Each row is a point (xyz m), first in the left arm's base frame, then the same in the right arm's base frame.
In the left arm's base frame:
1: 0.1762 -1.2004 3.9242
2: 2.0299 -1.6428 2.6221
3: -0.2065 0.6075 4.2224
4: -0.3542 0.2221 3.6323
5: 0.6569 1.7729 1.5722
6: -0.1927 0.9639 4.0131
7: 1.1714 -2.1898 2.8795
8: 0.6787 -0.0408 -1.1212
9: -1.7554 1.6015 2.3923
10: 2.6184 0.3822 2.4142
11: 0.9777 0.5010 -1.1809
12: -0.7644 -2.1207 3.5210
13: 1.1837 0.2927 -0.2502
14: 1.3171 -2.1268 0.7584
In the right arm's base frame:
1: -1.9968 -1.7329 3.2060
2: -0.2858 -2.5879 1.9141
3: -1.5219 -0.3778 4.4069
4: -1.6354 -0.3128 3.6988
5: 0.6164 1.0256 2.7991
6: -1.2680 -0.0516 4.4186
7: -1.3315 -2.5696 1.8211
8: 0.6345 0.8754 -0.4446
9: -1.6873 1.9838 3.3432
10: 1.2467 -1.4427 2.8253
11: 1.1603 1.1003 -0.2007
12: -3.0738 -1.6505 2.3531
13: 0.9192 0.4474 0.4832
14: -0.4855 -1.7290 0.0598

